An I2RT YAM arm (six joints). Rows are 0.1 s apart.
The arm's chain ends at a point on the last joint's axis. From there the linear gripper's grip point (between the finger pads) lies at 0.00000 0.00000 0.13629 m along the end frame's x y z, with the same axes.
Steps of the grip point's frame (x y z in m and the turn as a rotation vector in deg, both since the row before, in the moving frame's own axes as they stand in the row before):
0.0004, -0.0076, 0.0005, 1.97, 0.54, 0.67
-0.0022, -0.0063, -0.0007, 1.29, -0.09, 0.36
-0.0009, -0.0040, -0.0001, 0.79, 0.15, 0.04
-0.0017, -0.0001, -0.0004, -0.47, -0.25, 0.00
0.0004, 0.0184, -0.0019, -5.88, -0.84, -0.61
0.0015, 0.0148, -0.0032, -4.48, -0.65, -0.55
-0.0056, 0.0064, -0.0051, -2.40, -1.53, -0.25
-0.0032, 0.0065, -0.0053, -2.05, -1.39, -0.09
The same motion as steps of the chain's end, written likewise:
-0.0009, -0.0029, 0.0006, 1.97, 0.54, 0.67
-0.0020, -0.0032, -0.0007, 1.29, -0.09, 0.36
-0.0013, -0.0021, -0.0001, 0.79, 0.15, 0.04
-0.0011, -0.0012, -0.0004, -0.47, -0.25, 0.00
0.0023, 0.0044, -0.0012, -5.88, -0.84, -0.61
0.0030, 0.0041, -0.0028, -4.48, -0.65, -0.55
-0.0020, 0.0007, -0.0049, -2.40, -1.53, -0.25
0.0001, 0.0016, -0.0052, -2.05, -1.39, -0.09

